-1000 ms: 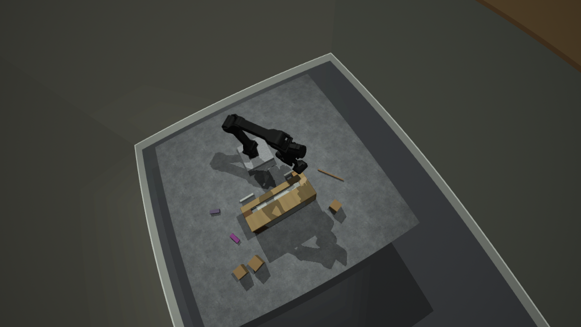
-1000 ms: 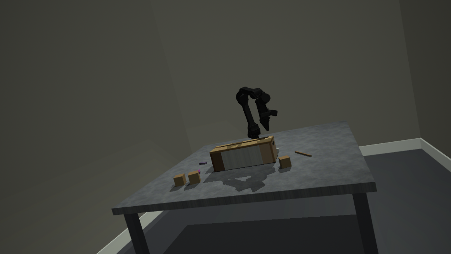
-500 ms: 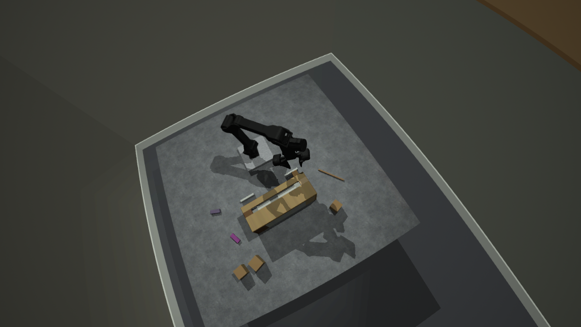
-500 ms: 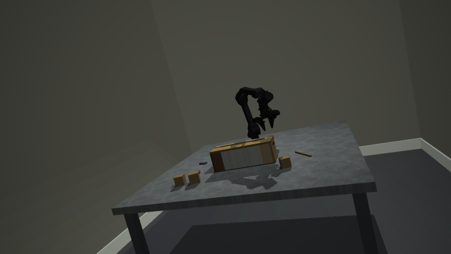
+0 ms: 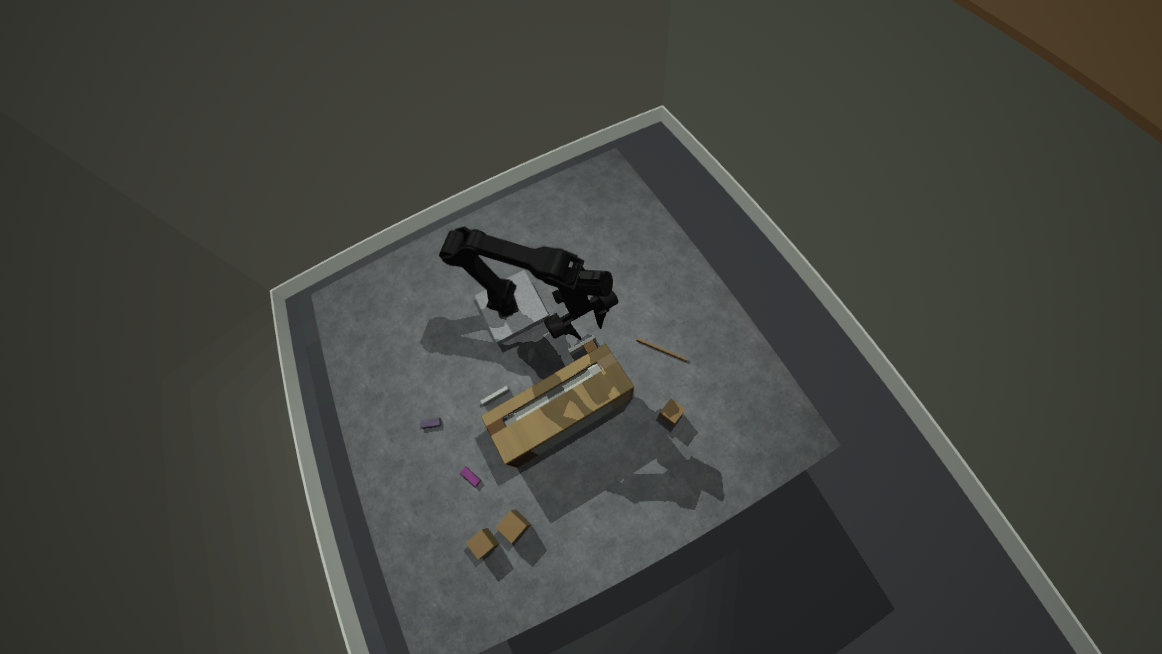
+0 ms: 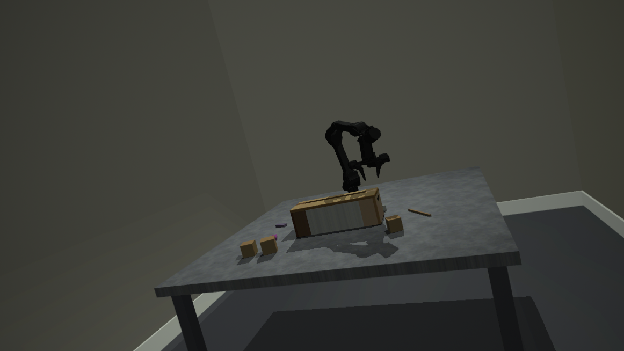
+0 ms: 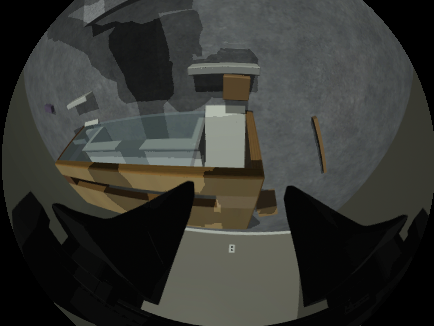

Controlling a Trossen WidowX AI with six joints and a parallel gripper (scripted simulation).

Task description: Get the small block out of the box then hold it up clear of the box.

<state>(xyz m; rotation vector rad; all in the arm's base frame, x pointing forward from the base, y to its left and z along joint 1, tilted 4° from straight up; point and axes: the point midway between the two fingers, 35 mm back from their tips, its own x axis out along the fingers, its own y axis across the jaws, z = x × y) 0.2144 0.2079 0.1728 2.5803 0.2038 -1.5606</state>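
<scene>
The orange-brown block lies 15 cm below my gripper tip and 1 cm behind it. Round my gripper tip: thin stick (19 cm to the left, 16 cm below, 6 cm ahead); long wooden box (15 cm to the right, 10 cm below, 10 cm ahead).
</scene>
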